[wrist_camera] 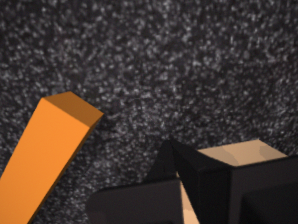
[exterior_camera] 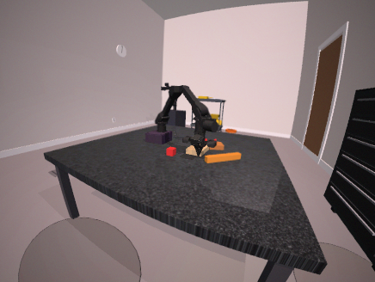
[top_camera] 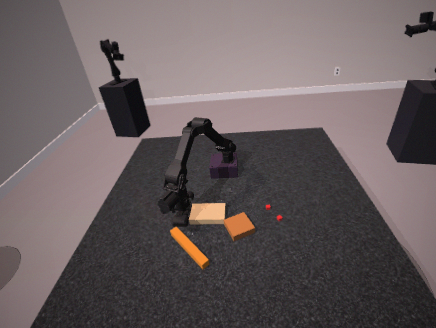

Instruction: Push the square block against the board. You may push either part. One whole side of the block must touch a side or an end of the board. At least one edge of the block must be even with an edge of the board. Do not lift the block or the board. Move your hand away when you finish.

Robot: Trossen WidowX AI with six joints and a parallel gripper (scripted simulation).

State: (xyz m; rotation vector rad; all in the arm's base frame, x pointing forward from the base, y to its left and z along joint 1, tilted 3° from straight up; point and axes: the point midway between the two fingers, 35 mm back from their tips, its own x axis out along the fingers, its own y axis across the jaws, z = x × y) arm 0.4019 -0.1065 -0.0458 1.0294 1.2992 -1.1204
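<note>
The tan flat block lies 8 cm to the left of my gripper tip, 5 cm behind it and 1 cm above it. Also, from my gripper tip: red cube (14 cm behind, 8 cm to the right, 1 cm above); then long orange board (13 cm ahead, 6 cm to the left, 1 cm above); then orange-brown square block (24 cm to the left, 1 cm behind, 1 cm above).
</note>
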